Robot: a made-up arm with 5 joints.
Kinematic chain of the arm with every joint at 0, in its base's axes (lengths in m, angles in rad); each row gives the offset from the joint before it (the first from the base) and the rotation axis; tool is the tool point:
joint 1: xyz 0 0 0.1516 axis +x
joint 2: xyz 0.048 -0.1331 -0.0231 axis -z
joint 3: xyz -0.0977 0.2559 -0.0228 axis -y
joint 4: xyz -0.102 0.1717 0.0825 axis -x
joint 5: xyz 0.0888 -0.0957 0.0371 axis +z
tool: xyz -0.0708 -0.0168 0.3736
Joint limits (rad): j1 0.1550..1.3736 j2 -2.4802..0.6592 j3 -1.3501..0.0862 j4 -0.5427..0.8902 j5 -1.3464..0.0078
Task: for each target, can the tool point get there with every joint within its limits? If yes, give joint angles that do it. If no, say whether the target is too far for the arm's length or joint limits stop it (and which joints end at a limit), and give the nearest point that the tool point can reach.
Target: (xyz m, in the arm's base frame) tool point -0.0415 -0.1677 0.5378
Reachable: yes | joints 0.9042 -0.7185 -0.6930 -0.1537 -0.8124
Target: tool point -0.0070 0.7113 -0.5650
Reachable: no: joint limits stop it (at a limit: joint 1, joint 3, joint 4, joint 5) | nearest point -0.0101 0.6138 0.3266 | short by 0.897 m
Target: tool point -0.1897 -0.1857 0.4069
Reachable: yes | joints 0.6646 -1.6763 -0.8052 -0.3782 -0.7631
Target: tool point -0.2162 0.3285 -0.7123
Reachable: no: joint limits stop it (at a limit: joint 1, joint 2, joint 3, joint 4, joint 5) | nearest point -0.5947 -0.1853 -0.3773 | short by 0.721 m
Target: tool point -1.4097 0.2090 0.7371
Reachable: no: too far | nearest point -0.6693 0.0289 0.4749 | short by 0.806 m
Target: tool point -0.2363 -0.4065 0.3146
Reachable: yes | joints 0.8484 -1.1300 -0.0577 -0.3394 -1.0666
